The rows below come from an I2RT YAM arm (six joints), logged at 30 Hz.
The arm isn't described. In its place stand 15 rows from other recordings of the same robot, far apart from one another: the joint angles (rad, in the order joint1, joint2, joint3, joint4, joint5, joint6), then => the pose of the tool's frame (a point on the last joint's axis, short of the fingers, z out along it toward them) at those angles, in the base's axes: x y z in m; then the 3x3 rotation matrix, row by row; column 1 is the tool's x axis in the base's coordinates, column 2 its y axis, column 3 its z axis.
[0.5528 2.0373 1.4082 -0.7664 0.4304 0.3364] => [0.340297, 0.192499, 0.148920], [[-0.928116, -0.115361, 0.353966], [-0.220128, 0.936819, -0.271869], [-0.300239, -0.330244, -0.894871]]
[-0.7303 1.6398 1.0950 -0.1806 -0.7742 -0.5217] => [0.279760, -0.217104, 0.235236], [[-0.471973, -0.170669, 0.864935], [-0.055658, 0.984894, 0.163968], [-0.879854, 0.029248, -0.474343]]
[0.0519 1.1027 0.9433 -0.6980 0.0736 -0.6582] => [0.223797, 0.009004, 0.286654], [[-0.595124, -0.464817, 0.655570], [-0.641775, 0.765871, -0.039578], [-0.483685, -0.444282, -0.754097]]
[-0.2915 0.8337 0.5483 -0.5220 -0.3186 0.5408] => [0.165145, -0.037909, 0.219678], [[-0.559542, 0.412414, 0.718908], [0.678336, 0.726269, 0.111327], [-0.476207, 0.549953, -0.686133]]
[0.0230 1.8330 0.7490 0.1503 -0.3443 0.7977] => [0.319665, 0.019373, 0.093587], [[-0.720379, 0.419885, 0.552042], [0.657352, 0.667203, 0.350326], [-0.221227, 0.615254, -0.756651]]
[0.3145 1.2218 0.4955 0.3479 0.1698 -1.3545] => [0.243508, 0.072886, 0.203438], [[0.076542, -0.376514, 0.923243], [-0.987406, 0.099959, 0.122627], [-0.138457, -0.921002, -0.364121]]
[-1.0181 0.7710 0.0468 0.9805 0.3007 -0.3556] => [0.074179, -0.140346, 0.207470], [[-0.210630, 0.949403, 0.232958], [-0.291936, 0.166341, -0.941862], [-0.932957, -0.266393, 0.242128]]
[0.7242 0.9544 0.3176 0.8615 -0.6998 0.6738] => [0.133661, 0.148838, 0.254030], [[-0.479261, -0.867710, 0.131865], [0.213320, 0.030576, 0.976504], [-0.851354, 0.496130, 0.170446]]
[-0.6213 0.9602 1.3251 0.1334 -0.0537 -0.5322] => [0.141227, -0.098750, 0.525633], [[0.059377, 0.665024, 0.744458], [-0.665658, 0.582132, -0.466927], [-0.743891, -0.467830, 0.477244]]
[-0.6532 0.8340 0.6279 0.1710 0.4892 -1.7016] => [0.148713, -0.134871, 0.313919], [[-0.898000, -0.146245, 0.414981], [-0.414820, -0.033061, -0.909303], [0.146701, -0.988696, -0.030977]]
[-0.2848 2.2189 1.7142 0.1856 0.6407 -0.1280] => [0.493264, -0.166580, 0.225853], [[-0.396898, 0.725230, 0.562595], [0.009565, 0.616175, -0.787551], [-0.917813, -0.307196, -0.251496]]
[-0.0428 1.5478 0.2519 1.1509 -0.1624 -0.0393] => [0.246188, -0.004782, 0.142149], [[-0.139627, -0.123201, 0.982510], [-0.032829, 0.992260, 0.119758], [-0.989660, -0.015533, -0.142591]]
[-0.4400 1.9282 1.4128 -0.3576 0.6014 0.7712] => [0.372784, -0.197762, 0.213073], [[-0.023088, 0.970908, 0.238337], [0.646076, 0.196421, -0.737567], [-0.762924, 0.136955, -0.631815]]
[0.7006 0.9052 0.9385 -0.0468 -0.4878 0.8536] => [0.146167, 0.145092, 0.387850], [[-0.705976, -0.602002, 0.373083], [0.275522, 0.251835, 0.927721], [-0.652446, 0.757741, -0.011925]]
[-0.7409 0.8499 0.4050 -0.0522 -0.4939 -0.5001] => [0.148125, -0.112623, 0.210305], [[-0.446318, 0.082978, 0.891019], [-0.163938, 0.971259, -0.172569], [-0.879730, -0.223093, -0.419887]]
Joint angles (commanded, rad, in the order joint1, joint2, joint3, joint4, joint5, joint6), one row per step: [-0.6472, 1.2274, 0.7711, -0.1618, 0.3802, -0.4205]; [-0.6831, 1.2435, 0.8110, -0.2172, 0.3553, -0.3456]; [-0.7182, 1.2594, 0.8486, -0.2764, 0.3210, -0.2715]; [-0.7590, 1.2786, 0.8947, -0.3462, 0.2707, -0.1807]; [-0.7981, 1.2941, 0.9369, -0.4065, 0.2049, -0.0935]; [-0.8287, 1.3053, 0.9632, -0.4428, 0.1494, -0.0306]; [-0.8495, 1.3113, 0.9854, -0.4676, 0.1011, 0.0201]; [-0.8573, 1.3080, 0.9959, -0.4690, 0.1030, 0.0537]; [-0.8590, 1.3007, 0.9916, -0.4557, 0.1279, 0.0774]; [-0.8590, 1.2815, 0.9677, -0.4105, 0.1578, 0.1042]
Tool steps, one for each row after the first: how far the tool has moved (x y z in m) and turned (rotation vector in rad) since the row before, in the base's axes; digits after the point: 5 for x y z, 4 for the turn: [-0.00302, -0.00874, 0.00436, 0.0588, -0.0402, -0.0572]; [-0.00354, -0.00789, 0.00328, 0.0665, -0.0392, -0.0515]; [-0.00422, -0.00888, 0.00435, 0.0840, -0.0543, -0.0591]; [-0.00426, -0.00774, 0.00477, 0.0852, -0.0658, -0.0484]; [-0.00360, -0.00575, 0.00268, 0.0644, -0.0534, -0.0342]; [-0.00219, -0.00372, 0.00366, 0.0483, -0.0504, -0.0225]; [-0.00146, -0.00175, 0.00421, 0.0027, -0.0272, -0.0328]; [-0.00145, -0.00040, 0.00159, -0.0147, -0.0120, -0.0360]; [-0.00215, 0.00088, 0.00077, -0.0340, -0.0284, -0.0400]
